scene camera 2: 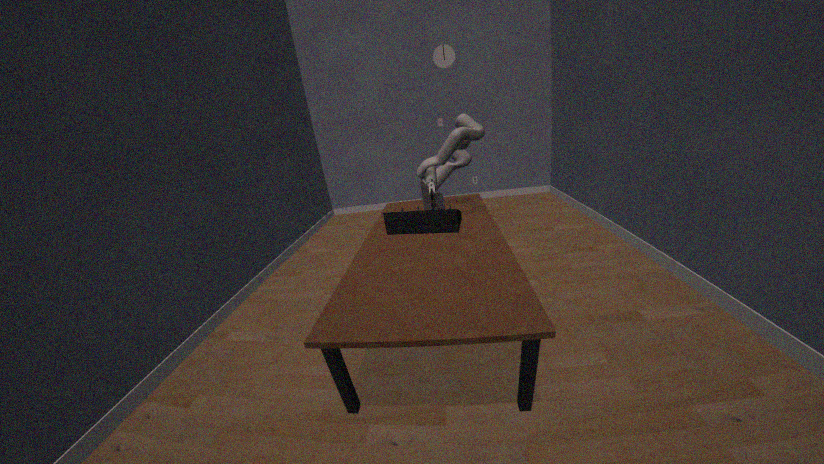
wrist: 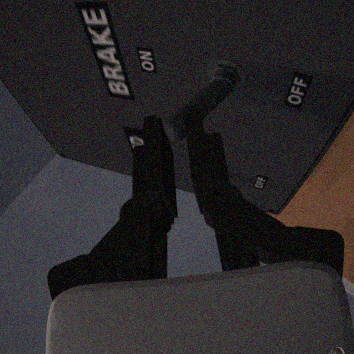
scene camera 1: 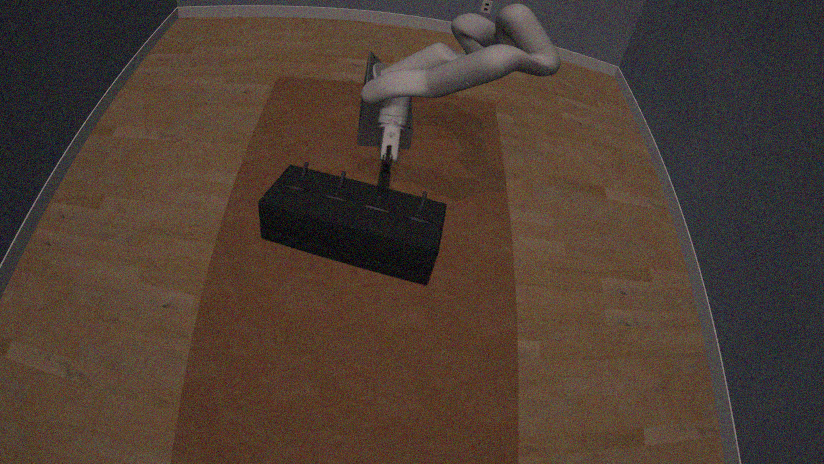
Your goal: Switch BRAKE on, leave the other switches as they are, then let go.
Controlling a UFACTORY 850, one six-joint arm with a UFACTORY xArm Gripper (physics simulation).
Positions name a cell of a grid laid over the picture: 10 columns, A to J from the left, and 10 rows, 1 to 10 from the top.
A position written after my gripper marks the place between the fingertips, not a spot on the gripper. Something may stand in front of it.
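There is a black switch box (scene camera 1: E6) here in the scene. My own gripper (scene camera 1: E5) is visible along with the box, and the wrist view shows me that same gripper (wrist: F4).
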